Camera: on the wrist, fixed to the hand. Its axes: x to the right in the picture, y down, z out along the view.
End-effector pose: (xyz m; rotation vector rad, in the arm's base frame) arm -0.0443 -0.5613 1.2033 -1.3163 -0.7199 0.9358
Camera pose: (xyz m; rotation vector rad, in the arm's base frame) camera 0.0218 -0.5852 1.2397 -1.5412 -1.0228 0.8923
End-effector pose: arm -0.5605 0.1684 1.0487 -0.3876 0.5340 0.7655
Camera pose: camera -0.5419 0.1090 0.9998 -0.6565 0.2862 0.8365
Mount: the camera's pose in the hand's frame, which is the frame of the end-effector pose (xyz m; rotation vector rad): 0.0072 -0.0463 -0.0638 -0.3348 -0.1175 -0.0387
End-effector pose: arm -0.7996 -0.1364 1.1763 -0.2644 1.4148 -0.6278
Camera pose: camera -0.8727 -0.1657 1.1845 -0.5856 1.3996 -0.3969
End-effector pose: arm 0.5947 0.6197 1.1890 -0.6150 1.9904 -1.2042
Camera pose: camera 0.5421 0.6289 1.2474 -0.8721 2.1027 -0.8393
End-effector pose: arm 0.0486 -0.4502 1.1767 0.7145 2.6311 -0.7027
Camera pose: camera 0.0064 -0.4482 1.2436 0.5097 2.5689 -0.2901
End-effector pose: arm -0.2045 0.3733 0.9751 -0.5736 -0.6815 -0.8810
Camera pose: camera -0.2212 0.3013 0.9467 -0.9196 -0.6565 -1.0116
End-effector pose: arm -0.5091 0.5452 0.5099 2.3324 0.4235 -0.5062
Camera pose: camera -0.5077 0.6232 0.5234 1.9664 0.4601 -0.5428
